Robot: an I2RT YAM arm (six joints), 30 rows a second.
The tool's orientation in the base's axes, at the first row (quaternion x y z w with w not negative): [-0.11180, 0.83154, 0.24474, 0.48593]
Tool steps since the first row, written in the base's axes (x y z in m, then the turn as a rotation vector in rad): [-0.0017, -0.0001, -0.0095, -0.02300, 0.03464, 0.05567]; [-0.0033, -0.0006, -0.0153, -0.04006, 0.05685, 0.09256]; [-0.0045, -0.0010, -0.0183, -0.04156, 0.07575, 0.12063]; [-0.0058, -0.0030, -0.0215, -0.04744, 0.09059, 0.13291]
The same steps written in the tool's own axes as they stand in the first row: [0.0090, -0.0022, 0.0025, -0.03467, 0.05598, -0.02218]; [0.0148, -0.0037, 0.0034, -0.05678, 0.09321, -0.03862]; [0.0180, -0.0044, 0.0036, -0.07926, 0.11839, -0.04146]; [0.0213, -0.0065, 0.0029, -0.08613, 0.13723, -0.04325]
